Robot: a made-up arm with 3 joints. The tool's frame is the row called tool.
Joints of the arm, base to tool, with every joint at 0 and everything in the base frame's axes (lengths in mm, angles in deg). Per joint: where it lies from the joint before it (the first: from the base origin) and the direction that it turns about. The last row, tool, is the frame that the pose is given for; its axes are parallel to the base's.
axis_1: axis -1 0 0 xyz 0 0 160.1
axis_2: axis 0 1 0 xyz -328.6 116.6 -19.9
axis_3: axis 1 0 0 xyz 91.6 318.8 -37.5
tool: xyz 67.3 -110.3 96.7
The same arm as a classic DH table. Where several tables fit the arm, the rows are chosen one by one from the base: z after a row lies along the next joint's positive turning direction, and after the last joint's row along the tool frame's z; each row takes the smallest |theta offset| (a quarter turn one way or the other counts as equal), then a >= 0, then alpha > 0; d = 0 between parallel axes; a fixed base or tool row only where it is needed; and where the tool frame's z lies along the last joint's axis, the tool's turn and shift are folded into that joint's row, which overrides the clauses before.
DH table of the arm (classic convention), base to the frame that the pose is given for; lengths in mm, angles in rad. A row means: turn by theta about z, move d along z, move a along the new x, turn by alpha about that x. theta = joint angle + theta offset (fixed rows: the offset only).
base (fixed): theta offset -1.5708, d 160.1, a 0, alpha 1.5708
axis_1: theta offset -1.5708, d 328.6, a 19.9, alpha 1.5708
axis_2: theta offset 0, d 435.4, a 37.5, alpha 1.5708
axis_3: theta offset -1.5708, d 158.9, a 110.3, alpha 1.5708
tool (fixed): theta offset 1.5708, d 96.7, a 0, alpha 0

